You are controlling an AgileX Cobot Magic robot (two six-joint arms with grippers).
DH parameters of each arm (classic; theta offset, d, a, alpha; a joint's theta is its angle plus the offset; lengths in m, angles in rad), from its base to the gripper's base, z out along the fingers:
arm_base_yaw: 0 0.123 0 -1.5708
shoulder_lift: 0.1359 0 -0.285 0
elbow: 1.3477 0 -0.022 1.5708
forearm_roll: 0 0.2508 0 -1.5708
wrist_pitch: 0 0 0.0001 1.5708
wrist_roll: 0 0.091 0 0
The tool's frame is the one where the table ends.
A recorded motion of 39 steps. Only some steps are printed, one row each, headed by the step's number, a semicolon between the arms.
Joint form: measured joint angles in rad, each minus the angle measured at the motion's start. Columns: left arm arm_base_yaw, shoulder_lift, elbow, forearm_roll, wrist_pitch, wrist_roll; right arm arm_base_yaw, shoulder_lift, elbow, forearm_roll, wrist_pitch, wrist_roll.
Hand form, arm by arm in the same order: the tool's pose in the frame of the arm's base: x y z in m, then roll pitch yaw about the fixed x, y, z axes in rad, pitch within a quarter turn. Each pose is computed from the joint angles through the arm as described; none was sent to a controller.
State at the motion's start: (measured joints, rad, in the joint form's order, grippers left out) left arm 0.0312 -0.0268 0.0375 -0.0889 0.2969 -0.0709; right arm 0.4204 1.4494 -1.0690 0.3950 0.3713 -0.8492
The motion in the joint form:
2: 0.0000 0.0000 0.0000 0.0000 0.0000 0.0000; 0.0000 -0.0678 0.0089 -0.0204 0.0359 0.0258
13: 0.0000 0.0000 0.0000 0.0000 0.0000 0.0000; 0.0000 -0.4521 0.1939 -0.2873 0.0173 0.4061
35: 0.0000 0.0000 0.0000 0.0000 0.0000 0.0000; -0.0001 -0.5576 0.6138 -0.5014 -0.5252 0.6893
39: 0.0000 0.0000 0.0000 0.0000 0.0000 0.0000; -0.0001 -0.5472 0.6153 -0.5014 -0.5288 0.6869
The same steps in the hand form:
2: 0.0539 -0.0007 0.1752 -2.5158 1.2991 -2.4934; 0.2751 0.1375 0.3187 -2.6579 0.8688 -1.9410
13: 0.0539 -0.0007 0.1752 -2.5158 1.2991 -2.4934; 0.1935 0.0906 0.3571 -2.5222 1.0447 -1.9871
35: 0.0539 -0.0007 0.1752 -2.5158 1.2991 -2.4934; 0.1684 0.0769 0.2840 -2.2260 1.2449 -1.7632
39: 0.0539 -0.0007 0.1752 -2.5158 1.2991 -2.4934; 0.1698 0.0776 0.2818 -2.2428 1.2383 -1.7783

